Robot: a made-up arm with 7 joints.
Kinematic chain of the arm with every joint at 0, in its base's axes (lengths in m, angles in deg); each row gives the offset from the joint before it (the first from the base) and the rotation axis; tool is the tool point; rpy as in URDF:
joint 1: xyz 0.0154 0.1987 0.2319 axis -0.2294 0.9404 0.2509
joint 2: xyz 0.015 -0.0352 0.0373 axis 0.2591 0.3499 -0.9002
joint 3: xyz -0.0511 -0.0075 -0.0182 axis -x
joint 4: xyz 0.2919 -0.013 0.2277 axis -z
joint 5: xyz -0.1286 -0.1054 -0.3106 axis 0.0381 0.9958 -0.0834
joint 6: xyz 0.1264 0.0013 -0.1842 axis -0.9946 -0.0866 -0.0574
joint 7: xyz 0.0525 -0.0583 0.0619 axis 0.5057 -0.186 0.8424
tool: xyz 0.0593 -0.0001 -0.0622 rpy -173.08 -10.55 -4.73
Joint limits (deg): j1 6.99..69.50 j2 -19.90..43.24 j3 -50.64..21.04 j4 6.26..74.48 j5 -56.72..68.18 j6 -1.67..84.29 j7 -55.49..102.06
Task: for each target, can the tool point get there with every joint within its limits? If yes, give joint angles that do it. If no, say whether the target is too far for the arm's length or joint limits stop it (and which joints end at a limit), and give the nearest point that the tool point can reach.
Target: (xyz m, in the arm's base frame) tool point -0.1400 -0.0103 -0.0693
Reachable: yes | joints 45.76 29.38 -7.93 12.90 39.87 55.41 7.30
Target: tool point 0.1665 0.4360 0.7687
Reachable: no: joint limits stop it (at a limit: joint 1, joint 2, joint 3, joint 4, joint 5, joint 6) | nearest point 0.2144 0.1586 0.3347 | short by 0.517 m
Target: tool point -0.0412 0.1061 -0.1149
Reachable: yes | joints 44.17 -8.87 6.69 62.76 41.47 42.41 70.70
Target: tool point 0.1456 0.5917 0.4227
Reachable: no: joint limits stop it (at a limit: joint 1, joint 3, joint 4, joint 5, joint 6, joint 7) | nearest point 0.1448 0.5423 0.1903 | short by 0.238 m
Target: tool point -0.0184 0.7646 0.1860
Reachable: no: joint limits stop it (at a limit: joint 2, joint 3, joint 4, joint 5, joint 6) | nearest point 0.0195 0.5553 0.1551 | short by 0.215 m
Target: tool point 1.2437 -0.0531 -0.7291
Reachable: no: too far | nearest point 0.3942 0.0747 -0.0682 | short by 1.084 m
